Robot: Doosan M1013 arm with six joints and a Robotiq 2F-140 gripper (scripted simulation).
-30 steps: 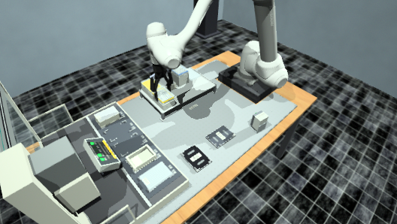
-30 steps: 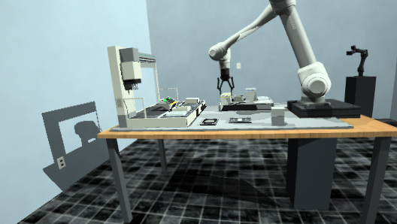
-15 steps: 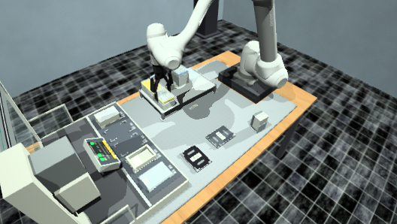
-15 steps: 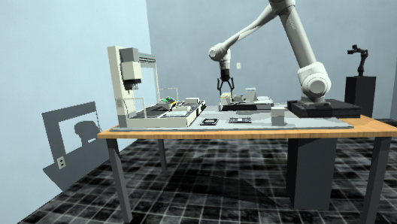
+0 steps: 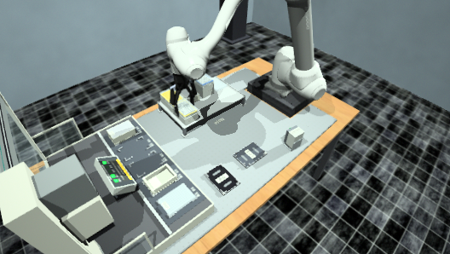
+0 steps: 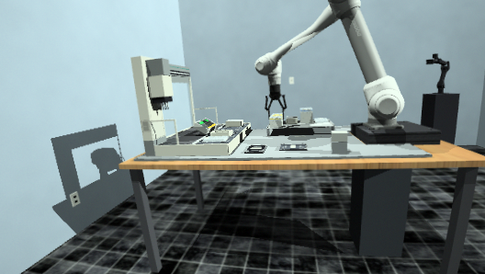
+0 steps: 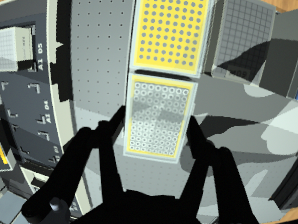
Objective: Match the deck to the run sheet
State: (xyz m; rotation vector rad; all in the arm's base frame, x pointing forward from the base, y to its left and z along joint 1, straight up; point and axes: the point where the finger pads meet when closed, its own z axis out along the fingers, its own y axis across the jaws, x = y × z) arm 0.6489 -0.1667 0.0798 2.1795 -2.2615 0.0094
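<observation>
My hand is 10 mm above the clear cover. Also, from my hand: yellow-rimmed tip rack: 30 mm below, 10 mm to the left, 10 mm behind; blue-rimmed tip rack: 230 mm behind, 120 mm to the right, 10 mm below; shelf: 160 mm behind, 80 mm below, 60 mm to the right.
</observation>
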